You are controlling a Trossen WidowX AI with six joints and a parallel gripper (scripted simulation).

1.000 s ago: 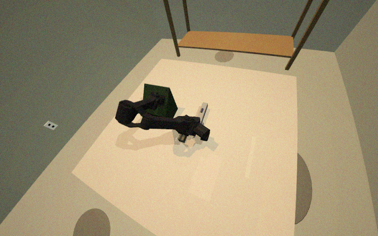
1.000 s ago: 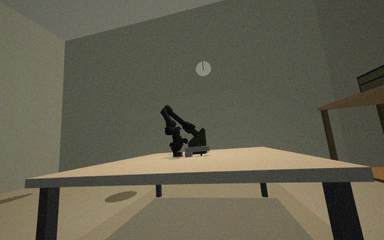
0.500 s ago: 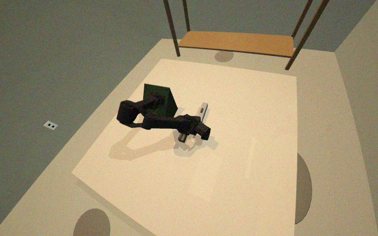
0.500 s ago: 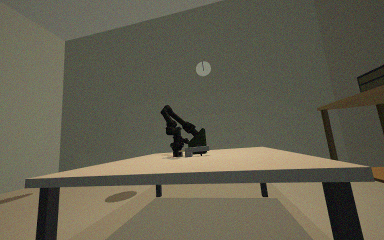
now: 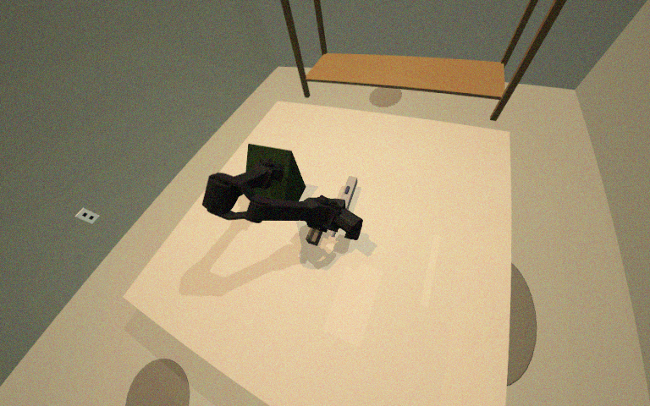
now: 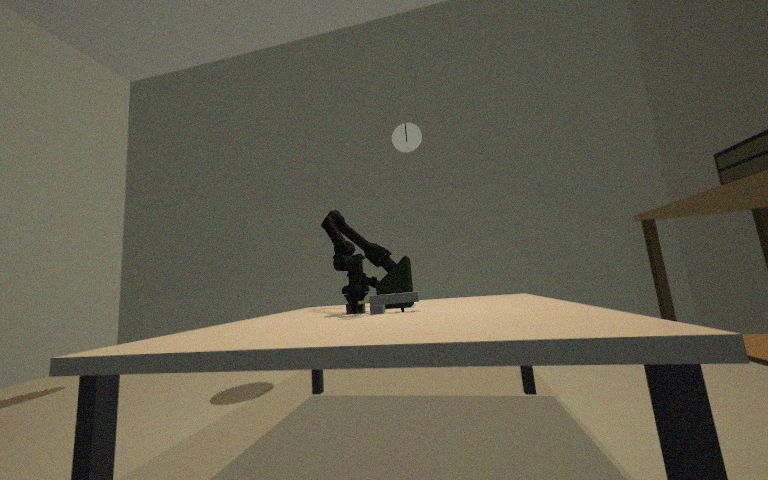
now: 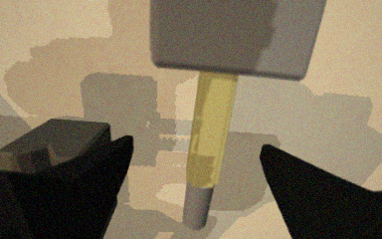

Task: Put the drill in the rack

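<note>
My gripper tip is now 40 mm to the right of the drill and 40 mm below it. Round my gripper tip: grey housing: 140 mm to the left, 30 mm above, 10 mm behind; small blue key: 160 mm to the left, 40 mm above, 10 mm behind.
</note>
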